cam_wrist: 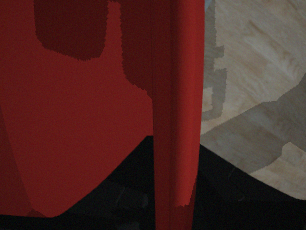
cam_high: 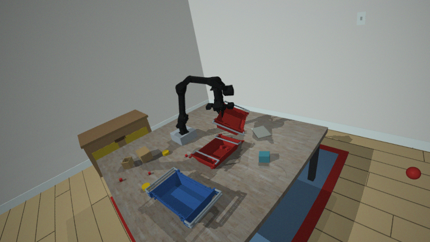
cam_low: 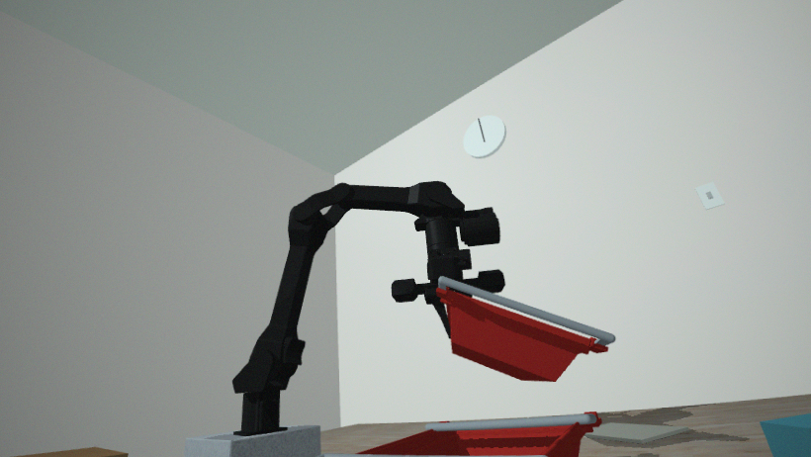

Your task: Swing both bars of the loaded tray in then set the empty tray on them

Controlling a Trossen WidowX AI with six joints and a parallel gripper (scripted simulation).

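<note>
The red tray is 6 cm ahead of my gripper tip, 5 cm to the left of it and 1 cm below it. Round my gripper tip: teal cube 37 cm ahead, 1 cm to the left, 16 cm below; white sheet 14 cm ahead, 23 cm to the left, 18 cm below.
</note>
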